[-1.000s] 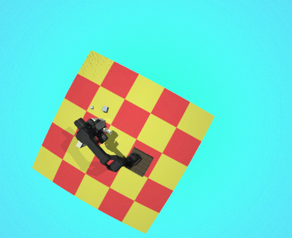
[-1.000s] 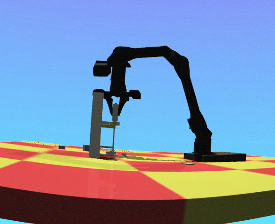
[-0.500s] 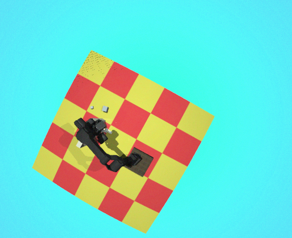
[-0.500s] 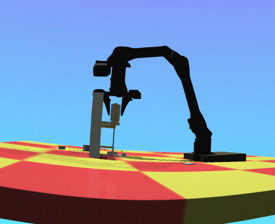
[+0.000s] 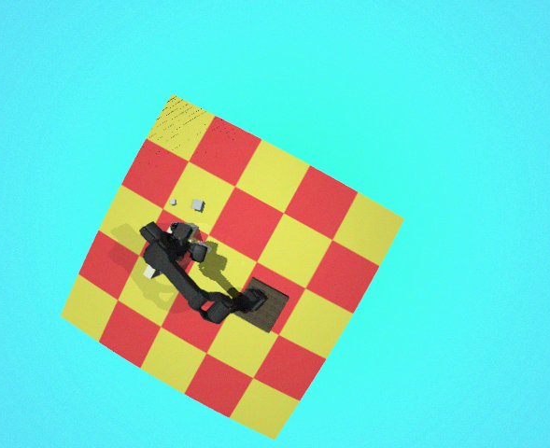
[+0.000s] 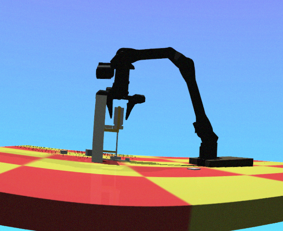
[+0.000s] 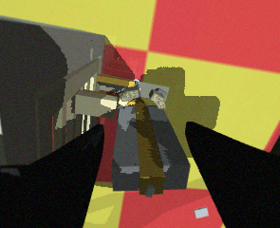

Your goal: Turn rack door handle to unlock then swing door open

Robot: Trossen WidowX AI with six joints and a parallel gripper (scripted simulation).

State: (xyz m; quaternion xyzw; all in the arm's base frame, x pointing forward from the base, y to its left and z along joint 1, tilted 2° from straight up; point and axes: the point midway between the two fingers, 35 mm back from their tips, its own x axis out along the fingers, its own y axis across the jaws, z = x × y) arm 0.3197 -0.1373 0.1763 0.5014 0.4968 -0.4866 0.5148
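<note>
The upright handle is 3 cm below my gripper tip and 1 cm to the left of it.
</note>
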